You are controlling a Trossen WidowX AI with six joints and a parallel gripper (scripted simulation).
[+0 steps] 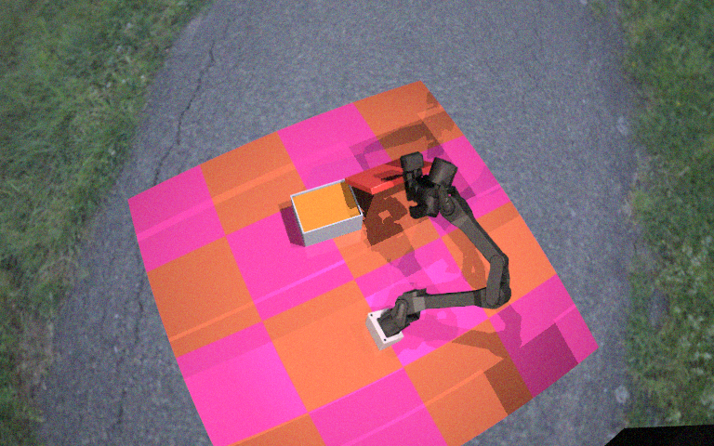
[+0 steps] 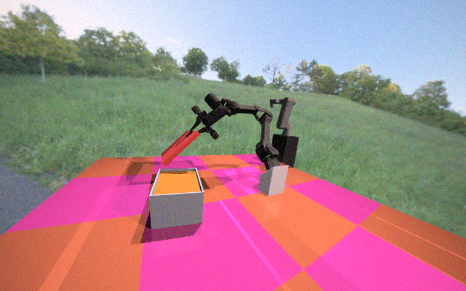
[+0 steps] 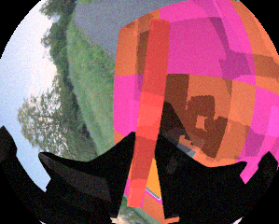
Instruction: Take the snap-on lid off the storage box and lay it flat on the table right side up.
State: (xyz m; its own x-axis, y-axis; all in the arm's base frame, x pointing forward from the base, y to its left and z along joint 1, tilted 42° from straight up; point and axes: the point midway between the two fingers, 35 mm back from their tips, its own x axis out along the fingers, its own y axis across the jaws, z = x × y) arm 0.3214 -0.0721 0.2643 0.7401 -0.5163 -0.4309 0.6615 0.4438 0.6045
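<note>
Now: gripper tip 6 cm short of the snap-on lid, 5 cm above it and 1 cm to the right of it. Round my gripper tip: grey storage box: 22 cm to the left, 18 cm below, 8 cm ahead.
</note>
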